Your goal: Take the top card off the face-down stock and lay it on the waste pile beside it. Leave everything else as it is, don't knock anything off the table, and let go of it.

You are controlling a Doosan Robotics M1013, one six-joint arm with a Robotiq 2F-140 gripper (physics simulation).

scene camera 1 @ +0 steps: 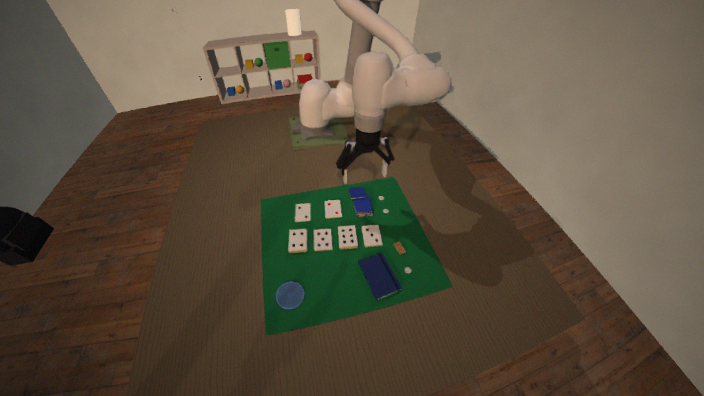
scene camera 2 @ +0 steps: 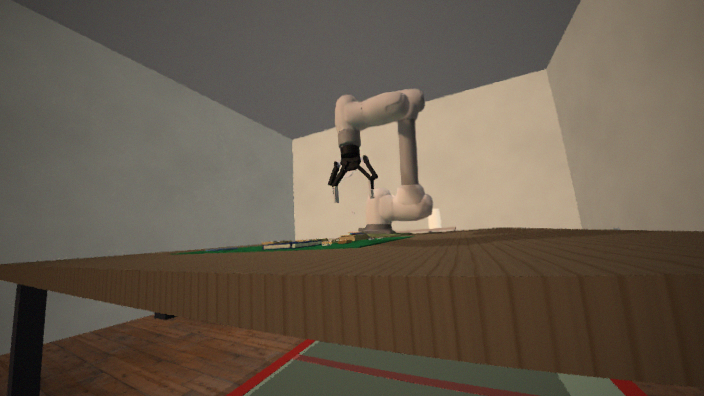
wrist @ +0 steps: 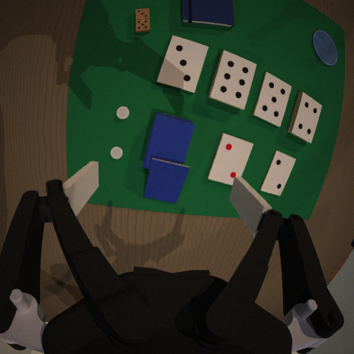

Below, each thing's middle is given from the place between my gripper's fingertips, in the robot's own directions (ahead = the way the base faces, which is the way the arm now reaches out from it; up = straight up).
Labels:
I see the green mat (scene camera 1: 335,287) 130 mm ahead of my hand, 130 mm to the right of it and 160 mm below it. Also, from my hand: two-dot black card (wrist: 280,166) (50 mm behind, 240 mm to the right, 150 mm below).

